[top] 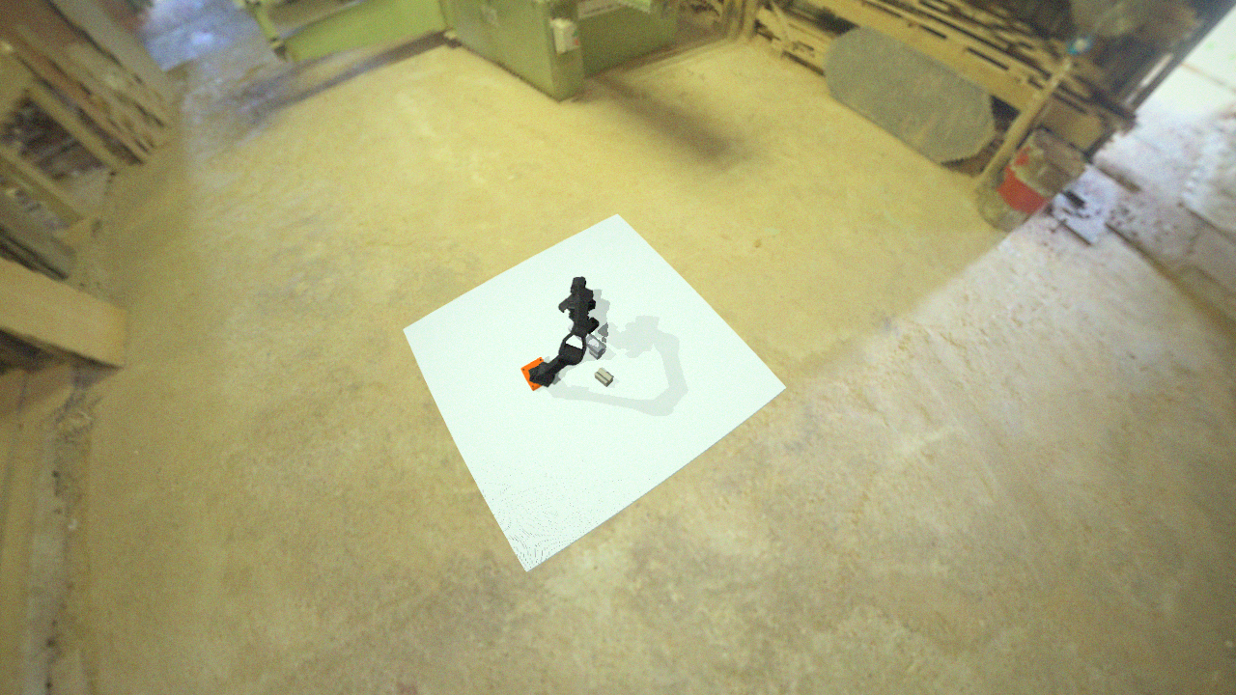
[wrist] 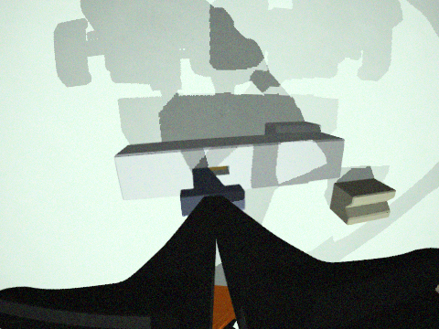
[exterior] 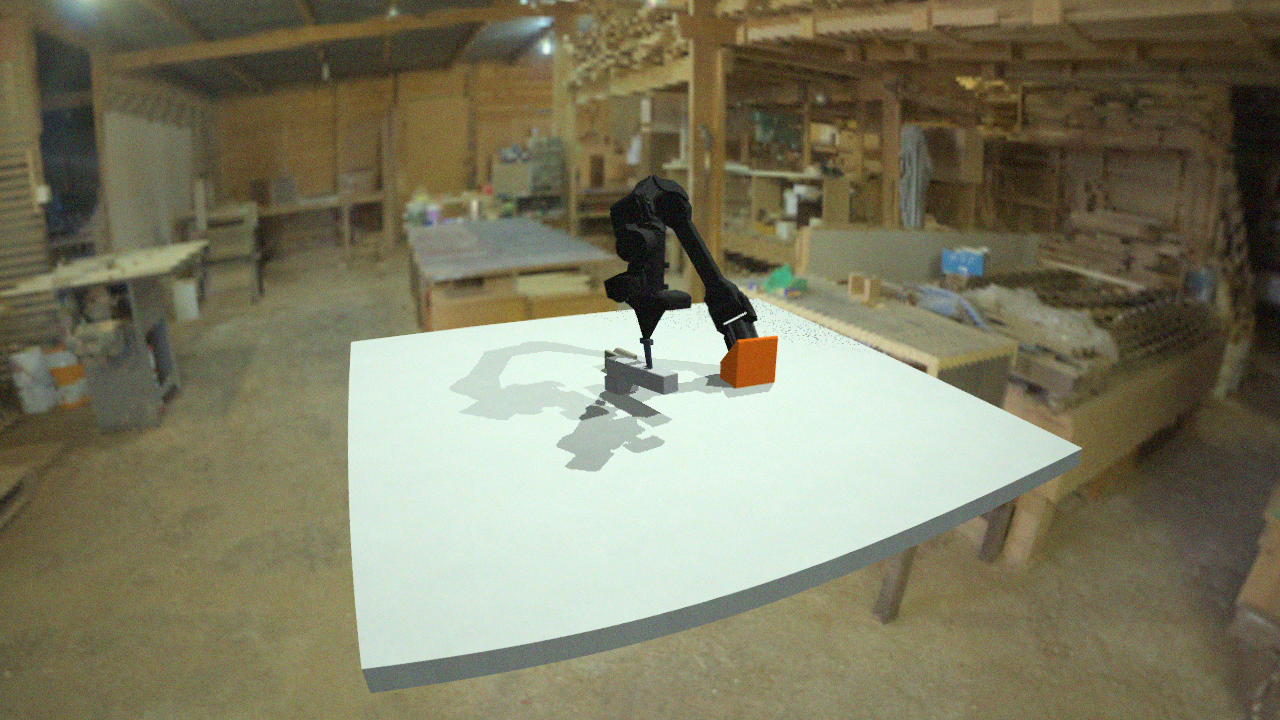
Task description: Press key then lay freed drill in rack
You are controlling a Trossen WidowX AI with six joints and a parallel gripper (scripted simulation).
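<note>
Now: the dark blue key 3 cm below my gripper tip. Also, from my gripper tip: grey block 9 cm below, 3 cm to the right, 1 cm ahead; tan stepped rack 21 cm to the right, 11 cm below, 1 cm behind; drill 8 cm below, 5 cm to the right, 1 cm ahead.
</note>
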